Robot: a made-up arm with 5 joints.
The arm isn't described. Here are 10 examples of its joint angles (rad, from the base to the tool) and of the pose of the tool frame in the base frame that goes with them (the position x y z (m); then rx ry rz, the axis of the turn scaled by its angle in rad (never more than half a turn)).
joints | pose
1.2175 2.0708 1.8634 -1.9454 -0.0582 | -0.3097 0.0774 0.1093 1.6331 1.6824 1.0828
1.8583 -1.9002 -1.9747 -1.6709 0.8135 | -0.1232 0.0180 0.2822 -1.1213 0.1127 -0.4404
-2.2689 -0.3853 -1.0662 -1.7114 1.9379 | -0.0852 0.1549 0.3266 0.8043 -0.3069 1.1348
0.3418 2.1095 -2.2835 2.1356 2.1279 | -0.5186 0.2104 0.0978 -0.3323 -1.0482 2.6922
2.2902 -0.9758 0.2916 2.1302 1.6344 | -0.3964 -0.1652 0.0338 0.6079 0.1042 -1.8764
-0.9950 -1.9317 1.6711 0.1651 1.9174 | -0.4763 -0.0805 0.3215 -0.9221 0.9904 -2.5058
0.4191 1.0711 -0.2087 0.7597 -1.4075 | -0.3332 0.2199 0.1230 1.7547 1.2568 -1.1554
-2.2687 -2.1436 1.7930 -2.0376 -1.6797 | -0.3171 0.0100 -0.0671 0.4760 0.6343 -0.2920
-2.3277 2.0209 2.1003 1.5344 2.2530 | -0.0844 -0.2260 0.3076 1.0111 -1.2983 -0.1143
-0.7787 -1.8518 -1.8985 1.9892 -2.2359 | -0.1750 0.1861 0.2474 -0.2111 -1.7211 1.4279
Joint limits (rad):
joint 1: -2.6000..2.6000
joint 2: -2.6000..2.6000
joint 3: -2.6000..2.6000
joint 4: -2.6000..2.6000
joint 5: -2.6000..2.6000
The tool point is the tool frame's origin. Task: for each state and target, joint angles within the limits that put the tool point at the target. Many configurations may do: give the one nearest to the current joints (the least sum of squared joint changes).
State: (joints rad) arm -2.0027 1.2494 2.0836 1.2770 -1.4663
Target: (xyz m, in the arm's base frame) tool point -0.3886 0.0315 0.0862
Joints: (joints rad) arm -1.6214 0.8694 2.2322 1.0227 -0.8074
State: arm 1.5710 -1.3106 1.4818 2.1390 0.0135
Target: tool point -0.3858 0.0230 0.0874
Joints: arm 1.7019 -1.0334 1.6464 2.3111 0.3417
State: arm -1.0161 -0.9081 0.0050 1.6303 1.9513
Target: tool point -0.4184 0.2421 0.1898
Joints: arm -0.8197 -0.4455 0.0659 1.6429 2.4814
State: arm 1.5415 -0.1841 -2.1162 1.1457 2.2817
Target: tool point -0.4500 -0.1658 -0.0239
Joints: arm 1.2668 0.2444 -1.4396 1.4033 2.2441
